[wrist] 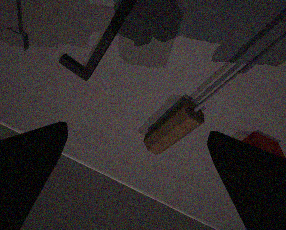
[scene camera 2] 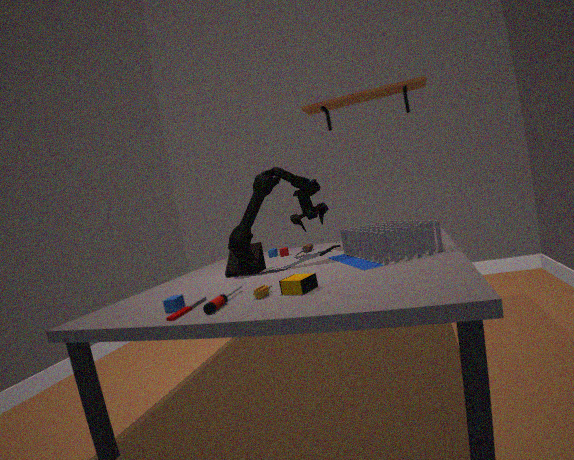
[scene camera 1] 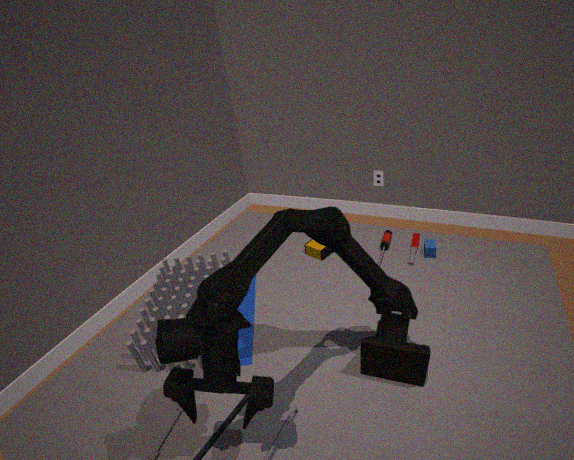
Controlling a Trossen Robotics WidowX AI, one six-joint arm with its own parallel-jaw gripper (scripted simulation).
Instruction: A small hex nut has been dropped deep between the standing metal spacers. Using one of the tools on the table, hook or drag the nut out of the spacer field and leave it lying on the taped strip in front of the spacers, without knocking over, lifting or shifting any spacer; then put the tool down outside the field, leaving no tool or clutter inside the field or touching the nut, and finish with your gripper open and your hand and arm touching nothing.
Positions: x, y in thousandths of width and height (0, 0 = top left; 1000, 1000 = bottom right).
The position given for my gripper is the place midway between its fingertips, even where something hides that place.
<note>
My gripper (scene camera 1: 382, 923) is open and holds nothing. Also in view: a blue taped strip (scene camera 1: 428, 742).
My gripper shows as well in the wrist view (wrist: 491, 580).
</note>
